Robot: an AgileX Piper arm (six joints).
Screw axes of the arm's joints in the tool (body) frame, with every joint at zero. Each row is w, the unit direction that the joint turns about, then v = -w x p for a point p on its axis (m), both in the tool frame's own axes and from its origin. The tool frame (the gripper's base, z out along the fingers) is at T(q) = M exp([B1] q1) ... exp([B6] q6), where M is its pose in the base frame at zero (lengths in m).
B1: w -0.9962 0 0.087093 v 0 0.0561 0
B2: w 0 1 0 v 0.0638 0 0.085
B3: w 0 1 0 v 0.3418 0 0.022
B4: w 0 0 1 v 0 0 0
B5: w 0 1 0 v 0.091 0 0
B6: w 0 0 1 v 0 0 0
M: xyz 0.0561 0 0.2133 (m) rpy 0 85.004 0 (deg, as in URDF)
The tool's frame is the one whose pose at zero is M.
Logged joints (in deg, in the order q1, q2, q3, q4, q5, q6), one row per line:
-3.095, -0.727, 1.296, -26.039, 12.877, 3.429
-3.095, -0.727, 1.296, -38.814, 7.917, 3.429
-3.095, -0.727, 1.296, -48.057, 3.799, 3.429
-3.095, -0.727, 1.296, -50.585, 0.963, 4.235
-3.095, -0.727, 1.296, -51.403, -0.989, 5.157
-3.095, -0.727, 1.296, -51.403, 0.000, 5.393
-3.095, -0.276, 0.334, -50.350, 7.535, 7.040
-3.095, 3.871, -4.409, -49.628, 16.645, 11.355
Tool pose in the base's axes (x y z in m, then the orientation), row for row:
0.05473, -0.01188, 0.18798, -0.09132, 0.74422, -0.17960, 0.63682
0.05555, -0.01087, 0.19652, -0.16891, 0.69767, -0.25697, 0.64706
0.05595, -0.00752, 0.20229, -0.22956, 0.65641, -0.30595, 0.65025
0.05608, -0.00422, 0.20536, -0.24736, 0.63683, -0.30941, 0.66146
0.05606, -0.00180, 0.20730, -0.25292, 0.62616, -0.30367, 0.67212
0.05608, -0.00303, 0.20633, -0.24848, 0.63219, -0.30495, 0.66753
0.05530, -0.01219, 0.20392, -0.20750, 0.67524, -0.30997, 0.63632
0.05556, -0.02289, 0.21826, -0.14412, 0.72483, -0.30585, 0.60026
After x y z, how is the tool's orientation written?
As a quaternion, x y z w.
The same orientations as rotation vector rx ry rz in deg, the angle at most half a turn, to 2 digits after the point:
-11.95, 97.38, -23.50
-22.01, 90.92, -33.49
-29.88, 85.43, -39.82
-32.05, 82.52, -40.09
-32.63, 80.79, -39.18
-32.12, 81.72, -39.42
-27.16, 88.38, -40.57
-19.14, 96.27, -40.62

